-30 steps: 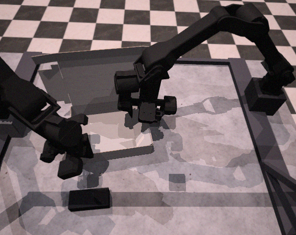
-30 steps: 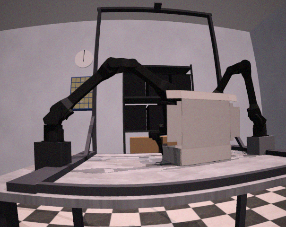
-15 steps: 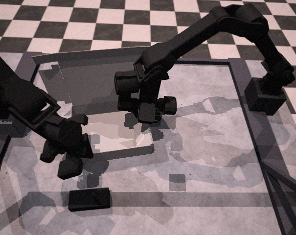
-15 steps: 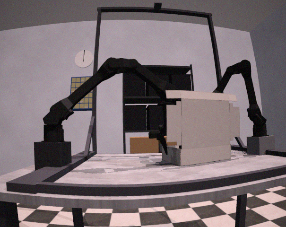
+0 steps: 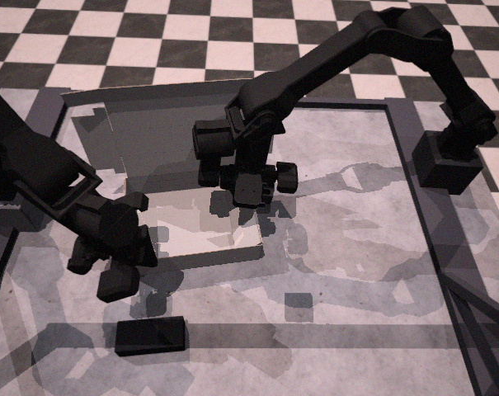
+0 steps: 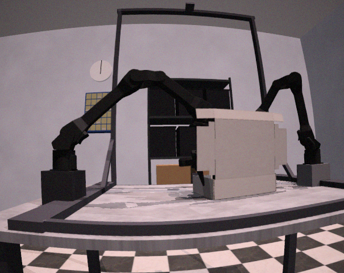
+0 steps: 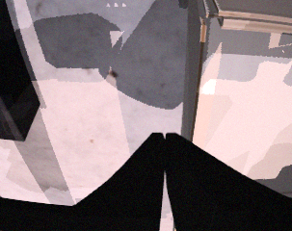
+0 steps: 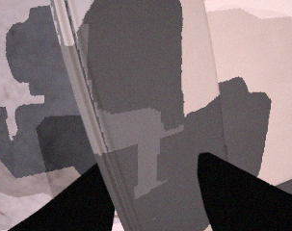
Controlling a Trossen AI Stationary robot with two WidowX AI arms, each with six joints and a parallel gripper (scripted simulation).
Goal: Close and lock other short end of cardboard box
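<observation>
Right now my left hand is 110 mm past the black block and 70 mm above it.
</observation>
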